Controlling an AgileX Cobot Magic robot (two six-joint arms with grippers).
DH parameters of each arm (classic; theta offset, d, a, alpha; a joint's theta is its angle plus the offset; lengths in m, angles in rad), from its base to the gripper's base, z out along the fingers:
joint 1: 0 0.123 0 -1.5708
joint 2: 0.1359 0 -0.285 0
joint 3: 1.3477 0 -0.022 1.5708
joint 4: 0 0.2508 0 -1.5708
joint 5: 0 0 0.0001 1.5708
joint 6: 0 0.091 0 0
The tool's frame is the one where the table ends.
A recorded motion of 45 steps. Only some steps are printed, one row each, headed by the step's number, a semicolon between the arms.
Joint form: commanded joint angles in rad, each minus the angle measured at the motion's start. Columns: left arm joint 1, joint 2, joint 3, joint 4, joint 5, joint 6; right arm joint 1, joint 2, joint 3, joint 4, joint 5, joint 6.
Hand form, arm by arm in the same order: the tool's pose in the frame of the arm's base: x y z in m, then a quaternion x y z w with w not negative. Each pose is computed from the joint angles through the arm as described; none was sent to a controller.
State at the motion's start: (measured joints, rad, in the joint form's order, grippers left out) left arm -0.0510 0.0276 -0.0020 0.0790 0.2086 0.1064; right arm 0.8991 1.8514 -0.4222 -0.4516 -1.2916 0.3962
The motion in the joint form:
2: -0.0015 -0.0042 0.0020 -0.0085 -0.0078 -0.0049; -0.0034 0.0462 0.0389 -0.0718 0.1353 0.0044
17: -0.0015 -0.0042 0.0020 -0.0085 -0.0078 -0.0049; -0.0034 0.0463 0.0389 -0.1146 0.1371 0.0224
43: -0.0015 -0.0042 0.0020 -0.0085 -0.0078 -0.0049; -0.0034 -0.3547 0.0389 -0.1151 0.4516 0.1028
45: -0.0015 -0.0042 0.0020 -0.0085 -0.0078 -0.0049; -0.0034 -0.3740 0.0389 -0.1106 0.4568 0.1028
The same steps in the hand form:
2: 0.0576 -0.0017 0.1937 0.07930 0.74950 0.04406 0.65576; 0.1310 0.2302 0.1069 -0.40779 0.69010 0.45294 0.39028
17: 0.0576 -0.0017 0.1937 0.07930 0.74950 0.04406 0.65576; 0.1274 0.2306 0.1065 -0.41824 0.68554 0.46161 0.37688
43: 0.0576 -0.0017 0.1937 0.07930 0.74950 0.04406 0.65576; 0.1258 0.2153 0.1819 -0.41675 0.67011 0.42510 0.44336
45: 0.0576 -0.0017 0.1937 0.07930 0.74950 0.04406 0.65576; 0.1255 0.2142 0.1863 -0.41436 0.66665 0.42588 0.45002

